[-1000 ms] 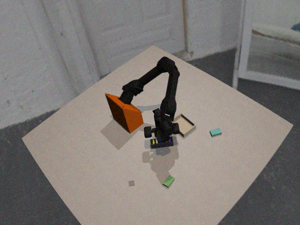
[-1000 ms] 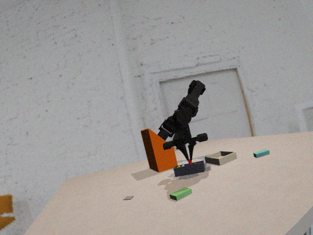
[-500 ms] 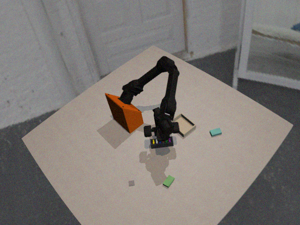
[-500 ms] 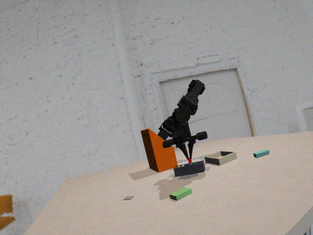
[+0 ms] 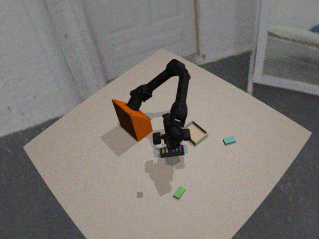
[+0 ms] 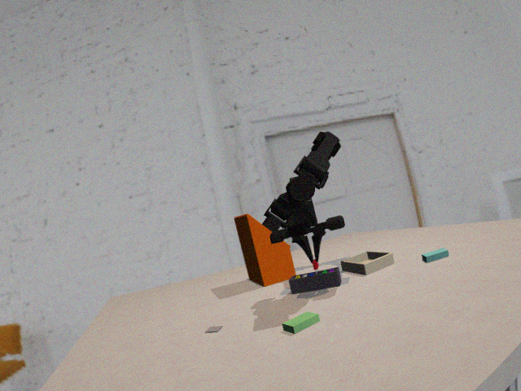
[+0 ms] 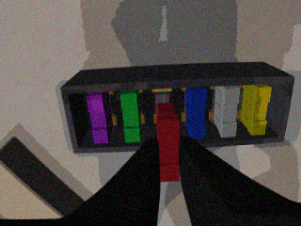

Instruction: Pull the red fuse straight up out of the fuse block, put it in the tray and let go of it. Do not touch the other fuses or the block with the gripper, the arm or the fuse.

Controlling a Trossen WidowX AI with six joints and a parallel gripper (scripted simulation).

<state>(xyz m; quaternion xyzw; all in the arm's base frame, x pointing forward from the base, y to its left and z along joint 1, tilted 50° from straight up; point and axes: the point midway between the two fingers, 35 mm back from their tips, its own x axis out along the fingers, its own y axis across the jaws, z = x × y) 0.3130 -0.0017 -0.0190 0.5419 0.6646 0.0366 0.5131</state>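
Now: gripper tip 4 cm above the blue fuse, 1 cm to the left of it and 1 cm past it. The rest, counted from my gripper tip: white fuse 4 cm below, 3 cm to the right, 3 cm behind; green fuse 4 cm below, 1 cm to the left, 1 cm ahead; red fuse 1 cm below.
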